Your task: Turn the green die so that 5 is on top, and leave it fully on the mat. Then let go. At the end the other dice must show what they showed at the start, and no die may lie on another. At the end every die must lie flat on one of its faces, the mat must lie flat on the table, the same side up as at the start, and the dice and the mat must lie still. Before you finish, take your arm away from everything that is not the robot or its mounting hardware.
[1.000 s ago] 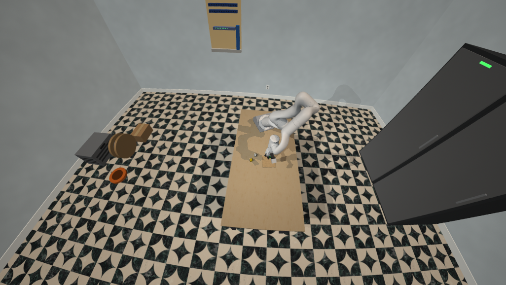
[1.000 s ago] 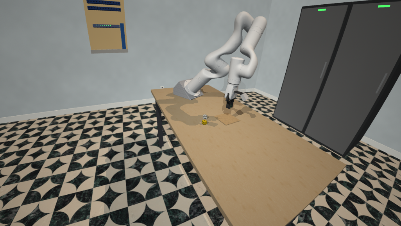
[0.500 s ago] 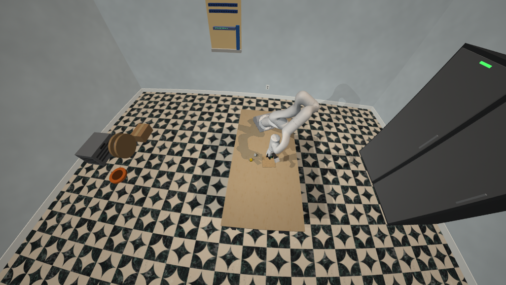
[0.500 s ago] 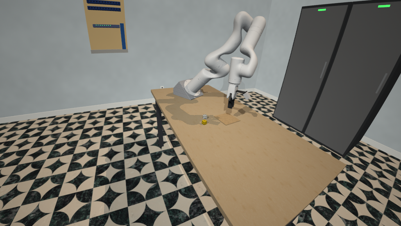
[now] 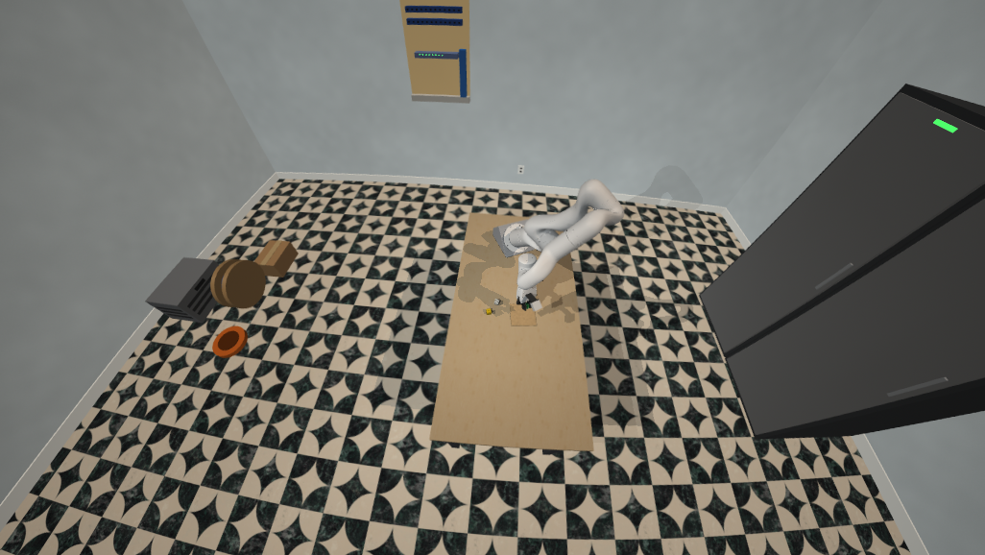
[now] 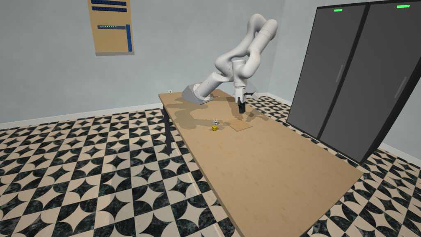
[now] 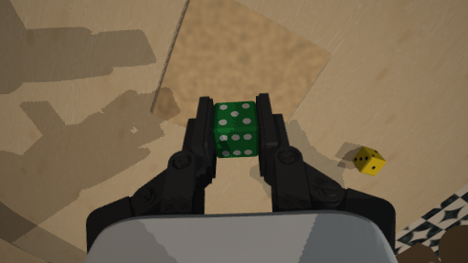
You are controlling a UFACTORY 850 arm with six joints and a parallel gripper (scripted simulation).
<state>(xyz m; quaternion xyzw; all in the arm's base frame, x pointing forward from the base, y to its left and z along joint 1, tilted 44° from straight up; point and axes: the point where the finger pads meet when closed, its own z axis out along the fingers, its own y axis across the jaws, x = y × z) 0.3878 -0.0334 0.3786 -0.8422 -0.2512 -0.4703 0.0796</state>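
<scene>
Now: the green die 1 cm below my hand. Also, from my hand: white die: 16 cm to the right, 10 cm below, 6 cm behind; yellow die: 20 cm to the right, 10 cm below, 2 cm ahead; tan mat: 11 cm below, 1 cm to the right, 1 cm behind.
</scene>
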